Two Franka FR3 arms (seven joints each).
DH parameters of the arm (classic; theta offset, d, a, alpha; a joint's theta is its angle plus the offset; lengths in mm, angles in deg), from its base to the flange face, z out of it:
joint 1: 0 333 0 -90
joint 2: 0 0 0 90
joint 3: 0 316 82.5 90
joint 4: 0 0 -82.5 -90
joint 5: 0 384 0 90
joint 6: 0 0 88 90
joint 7: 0 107 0 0
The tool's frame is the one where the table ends.
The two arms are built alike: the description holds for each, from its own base.
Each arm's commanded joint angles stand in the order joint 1, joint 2, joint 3, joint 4, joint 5, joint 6, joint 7.
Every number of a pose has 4 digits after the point.
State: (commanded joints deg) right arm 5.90 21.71 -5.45 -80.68 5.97 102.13 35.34; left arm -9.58 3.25 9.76 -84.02 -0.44 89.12 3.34
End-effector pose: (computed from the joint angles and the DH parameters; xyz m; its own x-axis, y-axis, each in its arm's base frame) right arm 0.6734 0.0242 0.4879 0.8113 -0.5832 -0.0412 -0.5846 -0.8096 -0.0524; left arm 0.5711 -0.0022 0.6409 0.9979 -0.0558 0.0329 -0.0557 -0.9984 -0.0039
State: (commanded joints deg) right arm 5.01 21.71 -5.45 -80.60 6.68 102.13 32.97; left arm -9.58 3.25 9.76 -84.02 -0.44 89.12 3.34
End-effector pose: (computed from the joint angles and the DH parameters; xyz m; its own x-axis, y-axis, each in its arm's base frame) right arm 0.6739 0.0148 0.4887 0.8248 -0.5637 -0.0446 -0.5655 -0.8222 -0.0649; left arm 0.5711 -0.0022 0.6409 0.9979 -0.0558 0.0329 -0.0557 -0.9984 -0.0039
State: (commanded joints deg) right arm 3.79 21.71 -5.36 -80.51 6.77 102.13 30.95; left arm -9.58 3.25 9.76 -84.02 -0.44 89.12 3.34
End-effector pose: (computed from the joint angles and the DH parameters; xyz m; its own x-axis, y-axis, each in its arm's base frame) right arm 0.6742 0.0015 0.4894 0.8333 -0.5512 -0.0421 -0.5528 -0.8305 -0.0690; left arm 0.5711 -0.0022 0.6409 0.9979 -0.0558 0.0329 -0.0557 -0.9984 -0.0039
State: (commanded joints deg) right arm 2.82 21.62 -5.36 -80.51 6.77 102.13 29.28; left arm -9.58 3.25 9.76 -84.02 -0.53 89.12 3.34
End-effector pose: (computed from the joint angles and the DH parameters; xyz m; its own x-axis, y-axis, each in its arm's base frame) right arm 0.6739 -0.0099 0.4905 0.8401 -0.5410 -0.0388 -0.5424 -0.8371 -0.0711; left arm 0.5711 -0.0023 0.6409 0.9979 -0.0559 0.0330 -0.0558 -0.9984 -0.0023
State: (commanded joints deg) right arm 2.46 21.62 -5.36 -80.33 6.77 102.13 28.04; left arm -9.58 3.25 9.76 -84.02 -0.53 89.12 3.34
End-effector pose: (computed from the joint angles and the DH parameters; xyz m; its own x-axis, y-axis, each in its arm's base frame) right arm 0.6741 -0.0141 0.4920 0.8485 -0.5280 -0.0346 -0.5291 -0.8454 -0.0735; left arm 0.5711 -0.0023 0.6409 0.9979 -0.0559 0.0330 -0.0558 -0.9984 -0.0023
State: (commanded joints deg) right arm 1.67 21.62 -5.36 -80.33 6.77 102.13 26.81; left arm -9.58 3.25 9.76 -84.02 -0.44 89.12 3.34
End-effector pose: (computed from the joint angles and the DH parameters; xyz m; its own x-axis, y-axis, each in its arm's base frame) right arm 0.6739 -0.0234 0.4920 0.8526 -0.5216 -0.0330 -0.5225 -0.8494 -0.0742; left arm 0.5711 -0.0022 0.6409 0.9979 -0.0558 0.0329 -0.0557 -0.9984 -0.0039
